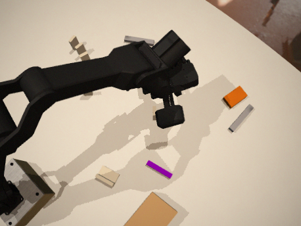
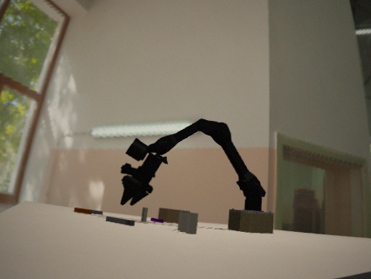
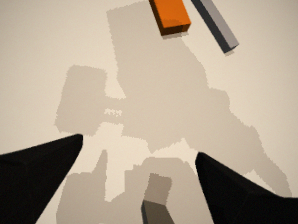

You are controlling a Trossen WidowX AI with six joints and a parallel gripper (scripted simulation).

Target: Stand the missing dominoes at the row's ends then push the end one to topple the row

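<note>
The purple bar lies 16 cm behind my gripper tip, 10 cm to the right of it and 5 cm below it. The rest, counted from my gripper tip: orange block 14 cm ahead, 11 cm to the right, 4 cm below; then box 27 cm behind, 17 cm to the right, 2 cm below.
</note>
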